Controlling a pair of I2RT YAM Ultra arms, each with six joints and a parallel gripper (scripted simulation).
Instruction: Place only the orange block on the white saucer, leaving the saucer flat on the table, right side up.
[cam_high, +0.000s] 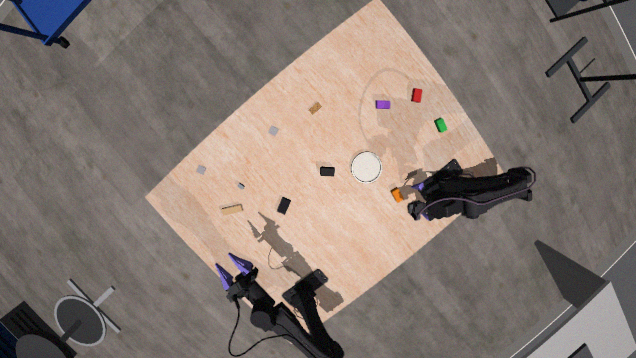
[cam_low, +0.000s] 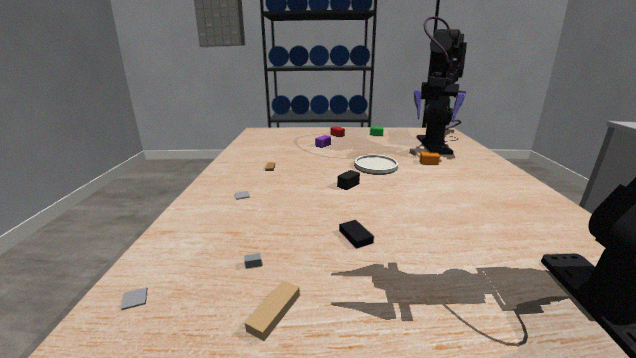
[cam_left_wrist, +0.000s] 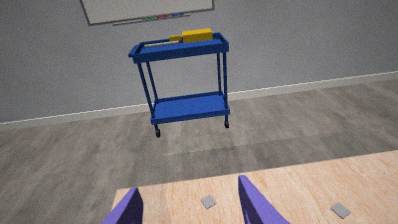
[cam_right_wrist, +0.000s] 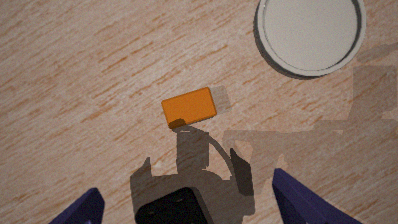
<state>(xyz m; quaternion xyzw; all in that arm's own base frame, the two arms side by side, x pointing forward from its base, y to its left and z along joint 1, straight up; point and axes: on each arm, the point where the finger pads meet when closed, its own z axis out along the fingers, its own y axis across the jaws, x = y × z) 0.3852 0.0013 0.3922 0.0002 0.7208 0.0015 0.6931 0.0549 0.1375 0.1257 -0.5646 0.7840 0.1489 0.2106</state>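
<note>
My right gripper is now 110 mm above the orange block, 40 mm to the right of it and 20 mm short of it. Also, from my right hand: black block (260 mm ahead, 190 mm to the left, 110 mm below); white saucer (180 mm ahead, 120 mm below, 70 mm to the left); green block (260 mm to the right, 120 mm ahead, 110 mm below).
</note>
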